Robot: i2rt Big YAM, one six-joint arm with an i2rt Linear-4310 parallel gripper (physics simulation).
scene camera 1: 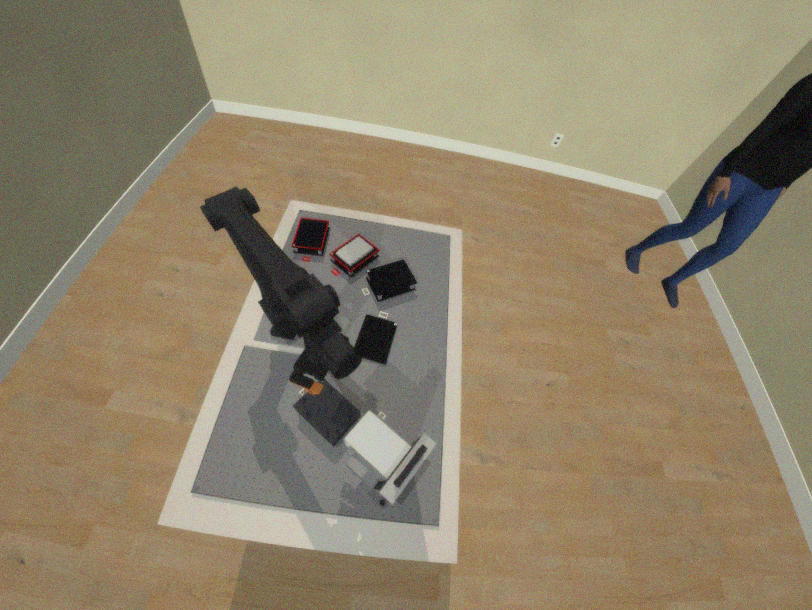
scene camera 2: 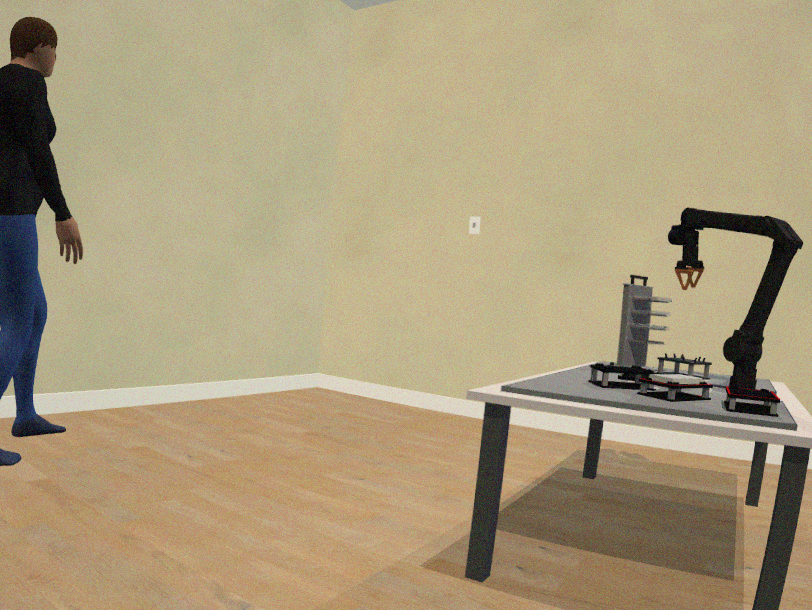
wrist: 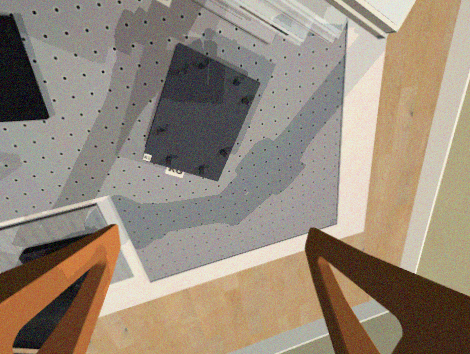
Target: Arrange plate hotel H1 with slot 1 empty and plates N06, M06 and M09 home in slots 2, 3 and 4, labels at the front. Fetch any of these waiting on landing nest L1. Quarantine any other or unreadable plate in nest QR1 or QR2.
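Frame: origin at the arm's base, x left, y up, z ahead, level; millimetres.
Where they show: gripper, fingertip midpoint: [scene camera 1: 322, 375] [scene camera 2: 688, 288] [wrist: 217, 236]; arm's base at its link origin: [scene camera 1: 287, 322].
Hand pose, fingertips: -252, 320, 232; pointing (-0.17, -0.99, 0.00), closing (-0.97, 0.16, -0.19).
Each offset is from my fingertips to the top centre of the thing, as dx, dy, dz. "pt": to the spot under its first point.
Plate hotel H1 [scene camera 1: 408, 468] [scene camera 2: 635, 328] stands upright with several shelves; a pale flat surface @[pt -117, -34, +155] [scene camera 1: 377, 443] shows at its shelf side. I cannot tell which slots hold plates, and no plate labels are readable. A pale plate @[+599, -260, -72] [scene camera 1: 355, 250] lies on one red-edged nest @[+599, -268, -72] [scene camera 1: 346, 267]. The other red-edged nest @[+648, -268, -271] [scene camera 1: 311, 234] [scene camera 2: 752, 395] shows a black top. Two black nests @[pt +495, -264, +98] [scene camera 1: 391, 279] @[pt +255, -302, +85] [scene camera 1: 374, 338] show no pale plate; I cannot read which is L1. My gripper [scene camera 2: 688, 287] [wrist: 217, 236] is open and empty, high above the table; its orange tips partly show in scene camera 1.
A dark pegged stand [scene camera 1: 328, 414] [scene camera 2: 683, 363] [wrist: 202, 112] marked RG sits beside the hotel. The arm [scene camera 1: 262, 262] [scene camera 2: 764, 295] reaches over the table [scene camera 1: 452, 393] [scene camera 2: 551, 406]. A person [scene camera 1: 741, 190] [scene camera 2: 29, 196] stands on the floor, away from the table.
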